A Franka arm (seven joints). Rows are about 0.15 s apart.
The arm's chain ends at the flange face. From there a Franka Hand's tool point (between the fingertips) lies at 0.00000 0.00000 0.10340 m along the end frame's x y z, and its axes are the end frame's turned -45 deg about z.
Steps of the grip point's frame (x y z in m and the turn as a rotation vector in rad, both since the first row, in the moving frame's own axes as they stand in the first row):
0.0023, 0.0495, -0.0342, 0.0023, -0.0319, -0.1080
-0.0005, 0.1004, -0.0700, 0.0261, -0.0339, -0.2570
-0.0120, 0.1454, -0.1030, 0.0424, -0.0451, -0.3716
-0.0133, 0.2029, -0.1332, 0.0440, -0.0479, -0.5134
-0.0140, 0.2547, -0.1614, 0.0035, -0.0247, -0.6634
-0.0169, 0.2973, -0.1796, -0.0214, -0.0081, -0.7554
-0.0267, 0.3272, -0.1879, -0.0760, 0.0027, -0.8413
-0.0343, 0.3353, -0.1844, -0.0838, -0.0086, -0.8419
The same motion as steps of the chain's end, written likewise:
0.0390, 0.0311, -0.0341, -0.0209, -0.0242, -0.1080
0.0749, 0.0702, -0.0699, -0.0055, -0.0424, -0.2570
0.1005, 0.1099, -0.1028, -0.0019, -0.0619, -0.3716
0.1404, 0.1509, -0.1330, -0.0028, -0.0650, -0.5134
0.1716, 0.1879, -0.1614, -0.0150, -0.0199, -0.6634
0.1966, 0.2206, -0.1796, -0.0209, 0.0094, -0.7554
0.2053, 0.2478, -0.1876, -0.0518, 0.0556, -0.8413
0.2053, 0.2575, -0.1841, -0.0653, 0.0532, -0.8419

